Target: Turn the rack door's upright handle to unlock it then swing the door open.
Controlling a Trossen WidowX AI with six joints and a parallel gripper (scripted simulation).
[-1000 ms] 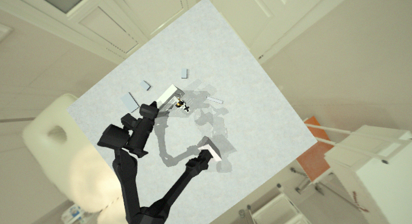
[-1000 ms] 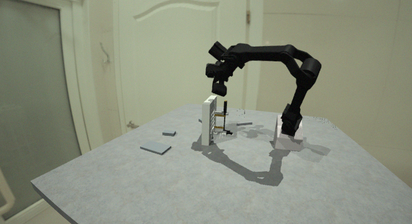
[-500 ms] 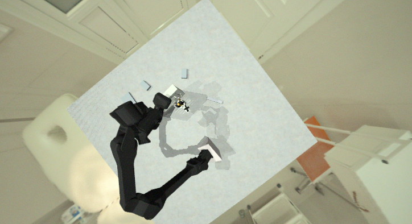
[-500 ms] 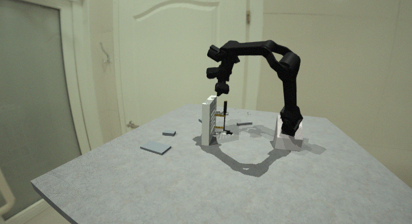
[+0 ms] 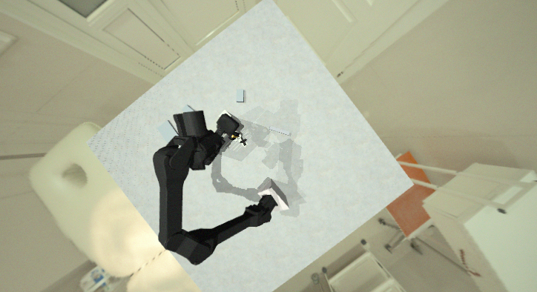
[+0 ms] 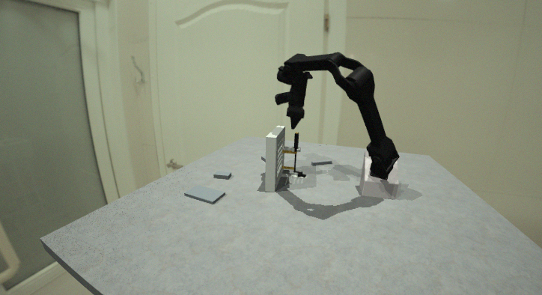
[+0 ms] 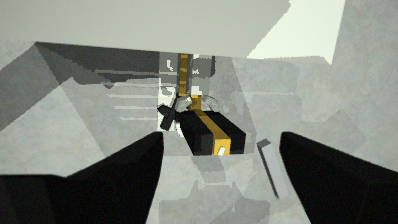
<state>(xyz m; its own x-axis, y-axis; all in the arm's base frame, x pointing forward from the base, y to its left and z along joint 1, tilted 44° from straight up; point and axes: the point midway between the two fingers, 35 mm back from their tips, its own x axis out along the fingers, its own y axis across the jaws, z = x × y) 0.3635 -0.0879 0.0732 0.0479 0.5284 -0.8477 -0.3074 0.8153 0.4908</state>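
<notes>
Right now the black upright handle is 10 cm below my gripper tip, 2 cm to the right of it and 2 cm behind it. From my gripper tip the other things lie so: large plate 30 cm to the left, 21 cm below, 21 cm ahead; then thin plate 21 cm below, 20 cm to the right, 10 cm behind.
</notes>
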